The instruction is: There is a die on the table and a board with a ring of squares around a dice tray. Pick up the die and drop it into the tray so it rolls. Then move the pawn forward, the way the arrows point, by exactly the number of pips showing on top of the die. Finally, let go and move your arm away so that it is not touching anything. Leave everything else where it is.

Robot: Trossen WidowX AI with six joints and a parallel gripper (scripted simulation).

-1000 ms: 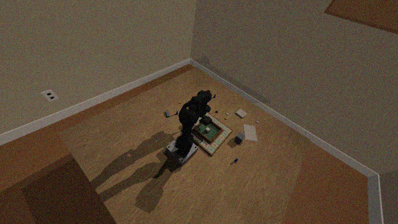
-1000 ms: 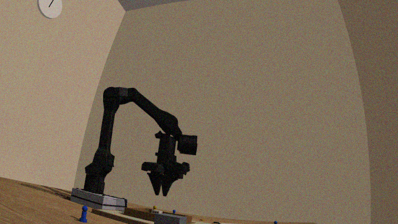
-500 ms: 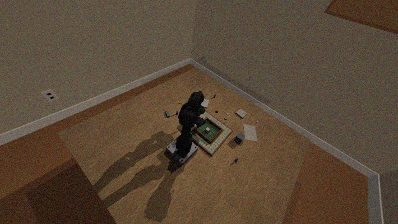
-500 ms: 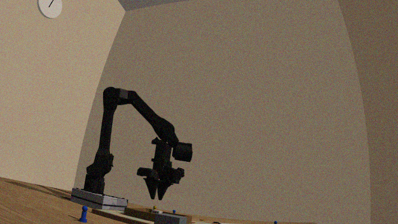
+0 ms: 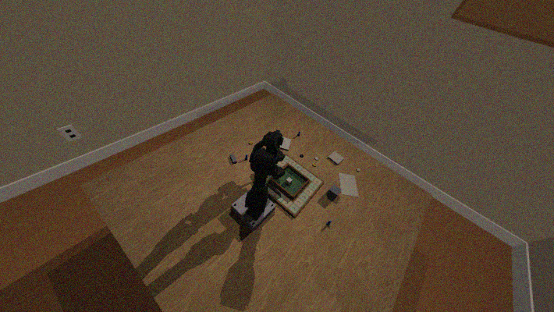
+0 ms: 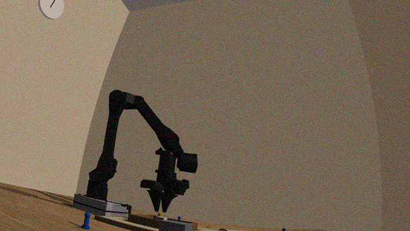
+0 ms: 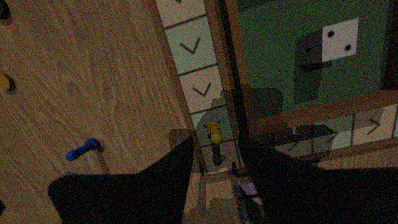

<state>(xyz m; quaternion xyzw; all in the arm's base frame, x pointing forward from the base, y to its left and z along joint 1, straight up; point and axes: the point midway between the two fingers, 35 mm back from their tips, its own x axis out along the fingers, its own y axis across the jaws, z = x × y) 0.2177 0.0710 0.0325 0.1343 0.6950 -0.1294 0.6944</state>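
Now: gripper tip 2 cm above the yellow pawn. Also, from my gripper tip: white die: 4 cm ahead, 12 cm to the right, 2 cm below; then green dice tray: 5 cm ahead, 12 cm to the right, 4 cm below; then white sheet: 25 cm ahead, 41 cm to the right, 5 cm below.
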